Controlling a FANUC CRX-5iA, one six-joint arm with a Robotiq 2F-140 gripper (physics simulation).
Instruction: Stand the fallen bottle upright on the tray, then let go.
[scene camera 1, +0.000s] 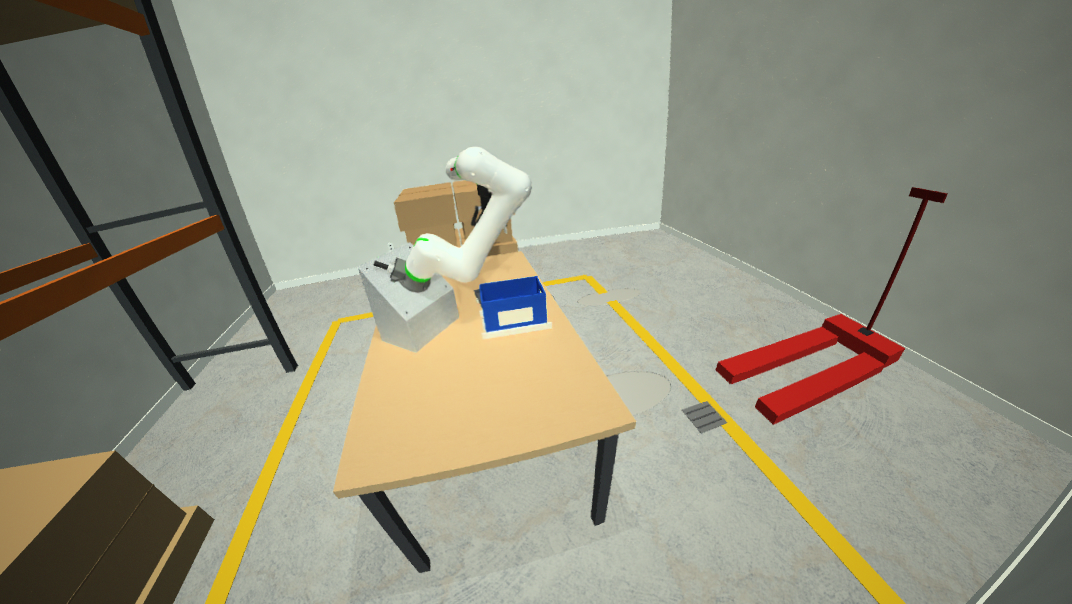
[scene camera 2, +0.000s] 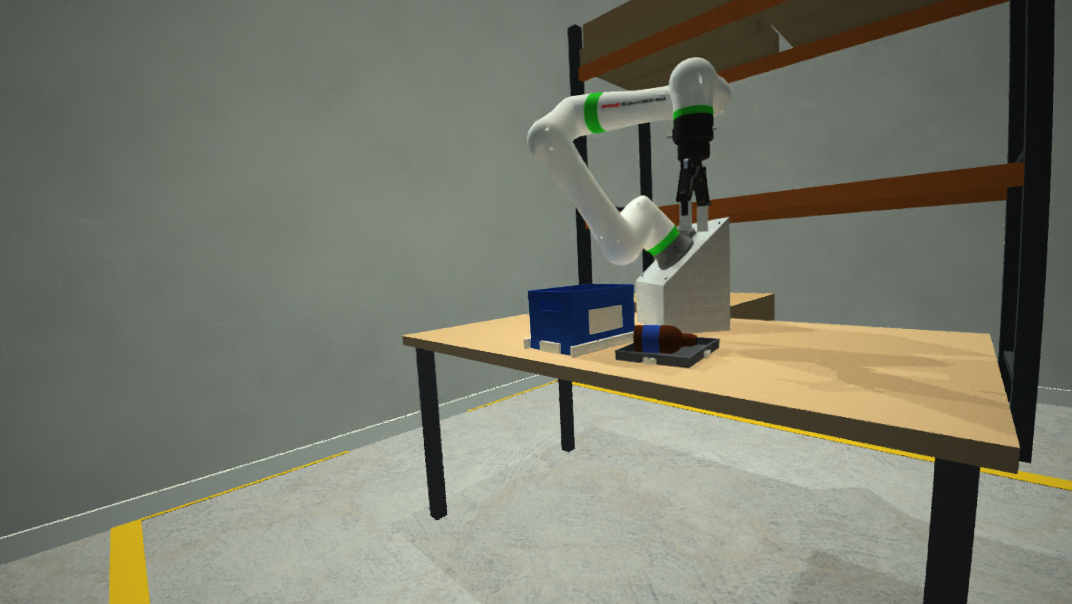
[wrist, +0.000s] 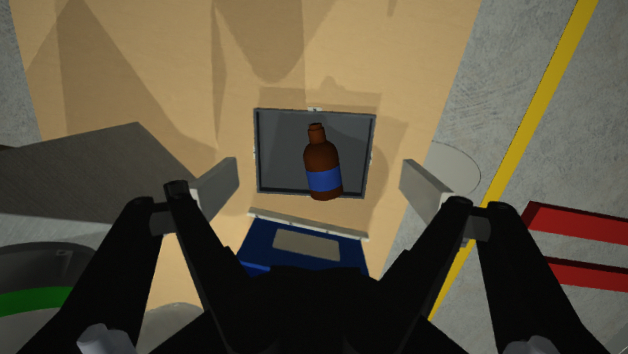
Observation:
In view: my gripper (scene camera 2: 694, 230).
My gripper also shows in the wrist view (wrist: 318, 172).

